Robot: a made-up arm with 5 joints.
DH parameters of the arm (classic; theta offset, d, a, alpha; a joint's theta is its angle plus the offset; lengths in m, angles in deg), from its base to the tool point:
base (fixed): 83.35 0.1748 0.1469 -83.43
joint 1: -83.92 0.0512 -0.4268 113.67
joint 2: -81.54 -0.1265 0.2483 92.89
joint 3: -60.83 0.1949 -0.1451 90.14
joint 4: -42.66 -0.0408 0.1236 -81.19
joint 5: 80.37 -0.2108 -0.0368 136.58
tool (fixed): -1.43 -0.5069 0 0
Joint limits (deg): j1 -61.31..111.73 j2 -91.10..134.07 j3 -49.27..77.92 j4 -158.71..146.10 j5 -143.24..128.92
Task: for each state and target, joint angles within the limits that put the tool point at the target. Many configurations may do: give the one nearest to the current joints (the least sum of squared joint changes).
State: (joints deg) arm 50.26 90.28 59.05 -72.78 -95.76
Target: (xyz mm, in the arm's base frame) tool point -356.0 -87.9 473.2
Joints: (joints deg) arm 74.69 134.07 22.99 -59.61 -111.02
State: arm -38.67 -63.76 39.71 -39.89 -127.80
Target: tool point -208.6 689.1 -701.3
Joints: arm -42.17 -91.10 26.84 9.03 -105.30
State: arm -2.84 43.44 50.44 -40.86 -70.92
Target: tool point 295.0 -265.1 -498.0
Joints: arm 28.86 -0.66 33.96 -18.14 -54.23
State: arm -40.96 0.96 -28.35 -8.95 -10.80
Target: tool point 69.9 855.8 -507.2
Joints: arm -48.36 -29.33 -27.36 -15.15 -4.45
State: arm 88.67 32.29 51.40 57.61 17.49
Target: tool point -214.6 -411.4 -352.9
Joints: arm 64.64 22.17 68.82 48.18 27.82
